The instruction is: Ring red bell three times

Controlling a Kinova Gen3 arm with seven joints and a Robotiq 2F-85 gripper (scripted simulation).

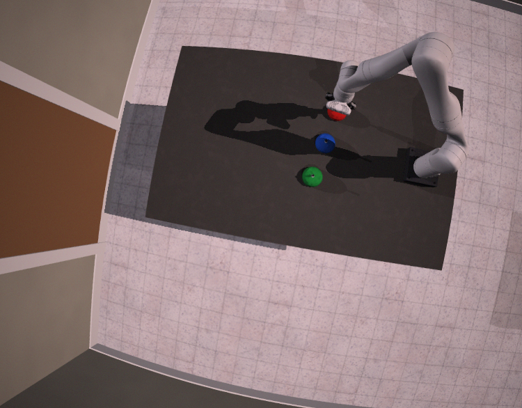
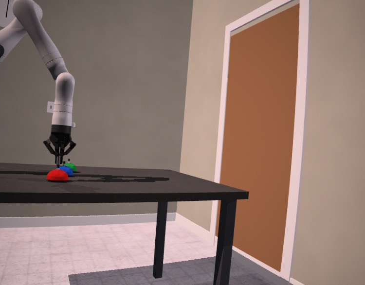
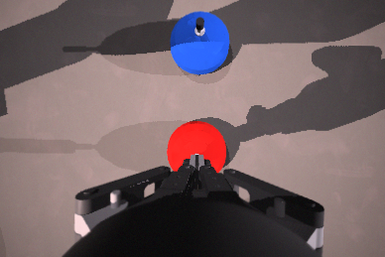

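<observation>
The red bell lies 40 mm below my hand. Also, from my hand: blue bell: 10 mm ahead, 150 mm to the left, 40 mm below; then green bell: 20 mm ahead, 300 mm to the left, 40 mm below.
</observation>
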